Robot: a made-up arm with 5 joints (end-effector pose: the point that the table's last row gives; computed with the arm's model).
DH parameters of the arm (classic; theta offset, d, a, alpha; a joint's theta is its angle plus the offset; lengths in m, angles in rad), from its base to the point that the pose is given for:
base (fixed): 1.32 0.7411 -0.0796 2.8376
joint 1: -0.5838 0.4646 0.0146 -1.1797
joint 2: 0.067 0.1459 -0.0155 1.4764
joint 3: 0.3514 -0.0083 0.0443 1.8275
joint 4: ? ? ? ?
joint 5: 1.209 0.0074 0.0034 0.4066
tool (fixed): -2.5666 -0.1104 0 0
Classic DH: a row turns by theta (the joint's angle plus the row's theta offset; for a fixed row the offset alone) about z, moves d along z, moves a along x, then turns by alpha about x.
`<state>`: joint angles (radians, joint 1 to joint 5).
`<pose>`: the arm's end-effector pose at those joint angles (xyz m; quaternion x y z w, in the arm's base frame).
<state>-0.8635 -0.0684 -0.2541 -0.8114 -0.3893</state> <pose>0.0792 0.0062 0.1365 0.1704 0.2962 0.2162 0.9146</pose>
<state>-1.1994 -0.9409 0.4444 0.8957 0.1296</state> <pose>0.1866 -0.0178 0.2941 -0.7029 -0.4428 0.3252 0.4518</pose>
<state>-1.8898 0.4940 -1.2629 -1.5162 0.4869</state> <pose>0.0057 -0.1638 0.2592 0.2600 0.7880 0.5135 0.2184</pose>
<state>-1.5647 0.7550 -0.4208 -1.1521 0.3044</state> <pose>-0.0648 -0.0297 0.2160 0.4257 0.5530 0.3902 0.6006</pose>
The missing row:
joint 4: -0.5031 0.0148 -0.0492 1.1415
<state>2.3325 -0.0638 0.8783 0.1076 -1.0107</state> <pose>0.1561 -0.2557 0.1573 -0.2964 -0.0759 0.8363 0.4550</pose>
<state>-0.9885 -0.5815 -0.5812 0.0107 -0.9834</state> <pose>0.1880 -0.0723 0.1782 -0.3656 -0.0259 0.2765 0.8884</pose>
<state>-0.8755 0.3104 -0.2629 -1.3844 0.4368</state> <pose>0.0447 0.0886 0.1913 0.5716 0.1913 0.2718 0.7502</pose>
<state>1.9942 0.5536 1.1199 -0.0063 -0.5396</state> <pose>0.2340 -0.2690 0.2053 -0.4969 -0.0764 0.8149 0.2884</pose>
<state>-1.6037 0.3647 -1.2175 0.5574 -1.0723</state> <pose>0.1270 -0.0406 0.1427 -0.2345 0.1207 0.7643 0.5884</pose>
